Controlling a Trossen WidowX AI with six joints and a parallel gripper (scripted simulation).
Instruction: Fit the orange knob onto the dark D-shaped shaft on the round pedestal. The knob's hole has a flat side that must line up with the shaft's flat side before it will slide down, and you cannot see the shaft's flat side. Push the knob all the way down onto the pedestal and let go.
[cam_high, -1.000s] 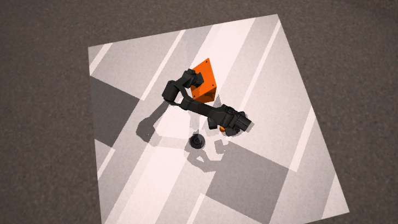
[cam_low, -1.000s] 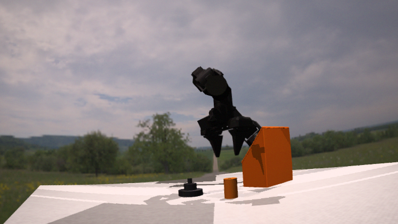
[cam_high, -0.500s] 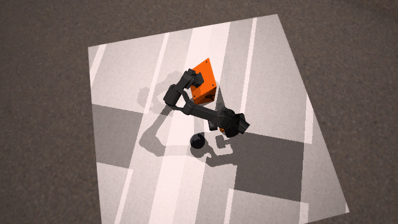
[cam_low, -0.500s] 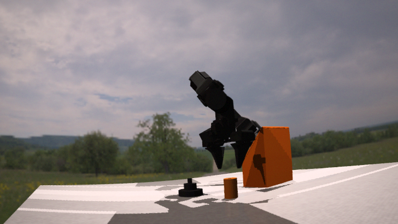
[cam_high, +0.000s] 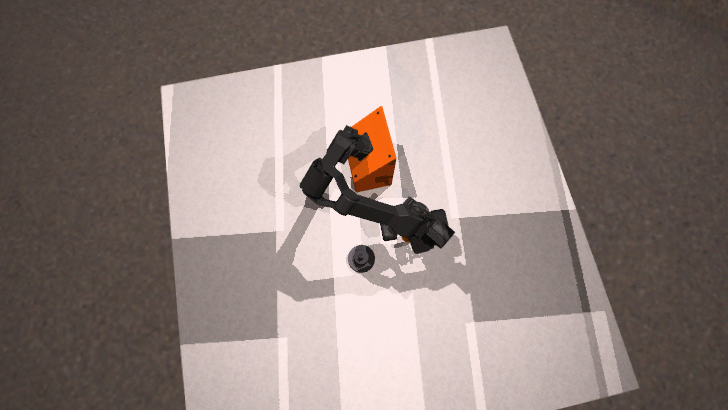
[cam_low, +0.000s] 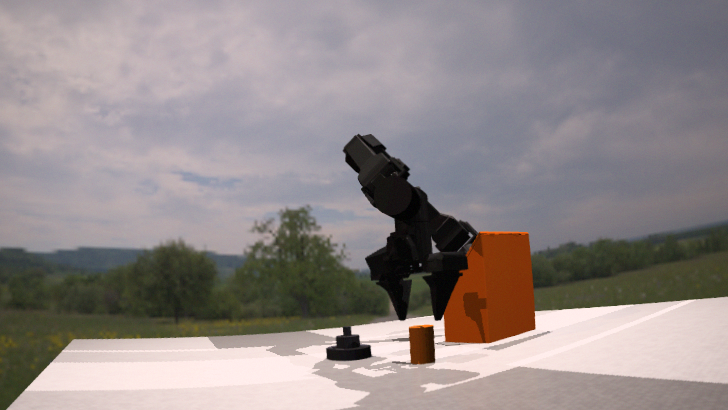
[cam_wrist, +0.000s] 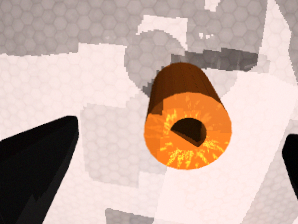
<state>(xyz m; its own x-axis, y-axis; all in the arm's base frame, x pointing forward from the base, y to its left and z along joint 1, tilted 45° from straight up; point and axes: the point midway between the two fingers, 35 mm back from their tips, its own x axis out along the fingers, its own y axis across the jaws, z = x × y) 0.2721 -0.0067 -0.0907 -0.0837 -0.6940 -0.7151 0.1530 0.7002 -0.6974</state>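
The orange knob lies 4 cm below my gripper tip and 1 cm behind it. The rest, counted from my gripper tip: dark pedestal with shaft 16 cm to the right, 4 cm below, 2 cm ahead.
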